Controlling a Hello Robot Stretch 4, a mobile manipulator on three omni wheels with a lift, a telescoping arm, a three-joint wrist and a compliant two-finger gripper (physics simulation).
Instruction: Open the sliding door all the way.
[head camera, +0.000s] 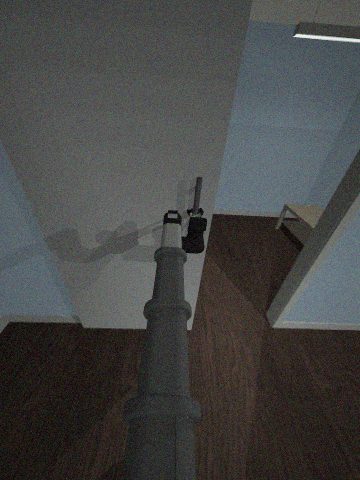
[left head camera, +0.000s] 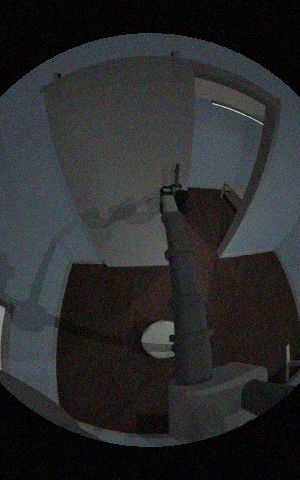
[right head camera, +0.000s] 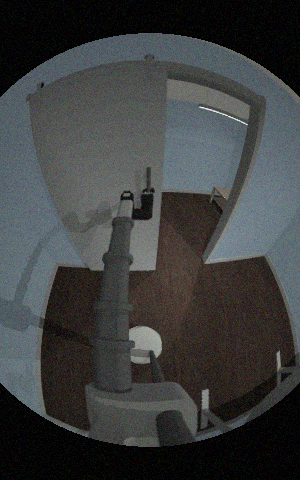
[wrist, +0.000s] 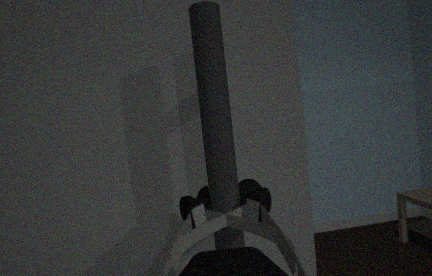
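Seen in the pictures: robot's base, origin of the base link: (left head camera: 161, 338) (right head camera: 141, 343).
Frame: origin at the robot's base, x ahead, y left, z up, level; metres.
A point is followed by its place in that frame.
The grey sliding door (head camera: 125, 125) @(x 0.950, y 0.202, z 1.466 m) (left head camera: 120, 135) @(x 0.950, y 0.230, z 1.489 m) (right head camera: 100, 130) @(x 0.950, y 0.178, z 1.560 m) (wrist: 270, 100) @(x 0.951, y -0.171, z 1.222 m) hangs at the left of the doorway, with an opening to its right into another room. Its dark upright bar handle (head camera: 198, 187) @(x 0.882, y -0.106, z 1.261 m) (left head camera: 177, 172) @(x 0.882, y -0.108, z 1.241 m) (right head camera: 148, 177) @(x 0.882, y -0.108, z 1.235 m) (wrist: 215, 100) @(x 0.881, y -0.107, z 1.222 m) stands near the door's right edge. My gripper (head camera: 195, 212) @(x 0.921, y -0.117, z 1.132 m) (left head camera: 175, 189) @(x 0.921, y -0.117, z 1.132 m) (right head camera: 148, 191) @(x 0.921, y -0.117, z 1.132 m) (wrist: 233, 198) @(x 0.921, y -0.117, z 1.132 m) is shut on the lower part of the handle, with one fingertip on each side of the bar in the wrist view. The handle's lowest end is partly hidden by the fingers.
The doorway's right jamb (head camera: 310, 245) @(x 1.089, y -0.940, z 0.838 m) (left head camera: 271, 120) @(x 1.035, y -0.940, z 1.845 m) (right head camera: 256, 130) @(x 1.007, y -0.942, z 1.744 m) stands right of the opening. A low wooden table (head camera: 306, 214) @(x 2.469, y -1.923, z 0.423 m) (wrist: 419, 196) @(x 2.656, y -1.853, z 0.423 m) stands in the room beyond. My extended arm (head camera: 167, 350) @(x 0.218, y -0.003, z 1.257 m) (left head camera: 189, 290) @(x 0.179, y -0.004, z 1.257 m) (right head camera: 115, 290) @(x 0.194, y -0.009, z 1.257 m) reaches over the dark wood floor (head camera: 280, 400) @(x 0.491, y -0.783, z -0.028 m) toward the door.
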